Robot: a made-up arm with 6 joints.
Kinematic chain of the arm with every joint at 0, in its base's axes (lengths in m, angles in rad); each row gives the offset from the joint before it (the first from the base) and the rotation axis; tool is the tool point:
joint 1: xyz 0 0 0.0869 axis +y
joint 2: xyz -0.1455 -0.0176 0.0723 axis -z
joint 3: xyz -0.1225 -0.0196 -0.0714 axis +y
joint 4: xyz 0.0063 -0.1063 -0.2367 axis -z
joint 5: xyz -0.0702 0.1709 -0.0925 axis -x
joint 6: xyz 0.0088 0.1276 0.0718 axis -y
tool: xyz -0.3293 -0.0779 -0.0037
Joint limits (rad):
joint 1: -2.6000..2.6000
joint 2: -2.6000..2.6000
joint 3: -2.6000..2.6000
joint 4: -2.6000..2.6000
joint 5: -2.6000..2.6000
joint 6: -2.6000..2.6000
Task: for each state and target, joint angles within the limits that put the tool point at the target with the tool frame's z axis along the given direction. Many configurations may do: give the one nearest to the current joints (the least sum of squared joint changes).
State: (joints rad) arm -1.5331 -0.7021 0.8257 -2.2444 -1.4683 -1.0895
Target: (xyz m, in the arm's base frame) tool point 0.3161 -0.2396 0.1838 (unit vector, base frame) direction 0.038 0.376 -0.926
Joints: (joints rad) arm -1.7217 -1.3002 1.0760 -2.1902 -1.3018 -0.9692
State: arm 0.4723 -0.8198 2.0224 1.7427 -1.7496 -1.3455
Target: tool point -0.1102 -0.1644 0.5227 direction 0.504 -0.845 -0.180
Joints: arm 0.5200 -0.4957 2.1926 1.8121 -1.5324 -1.6996
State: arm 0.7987 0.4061 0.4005 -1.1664 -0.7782 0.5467
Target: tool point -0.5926 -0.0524 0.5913 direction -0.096 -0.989 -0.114
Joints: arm 1.0241 0.3470 0.0645 -0.8212 -1.6984 0.4154
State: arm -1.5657 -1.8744 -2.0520 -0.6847 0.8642 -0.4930
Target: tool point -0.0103 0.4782 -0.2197 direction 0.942 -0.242 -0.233
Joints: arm -1.5066 -2.5945 -2.4214 -1.0340 0.7871 0.0757
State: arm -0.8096 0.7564 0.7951 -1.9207 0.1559 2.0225
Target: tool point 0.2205 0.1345 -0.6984 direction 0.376 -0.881 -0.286
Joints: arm -1.2629 0.6541 0.5024 -2.1460 0.2470 1.7707
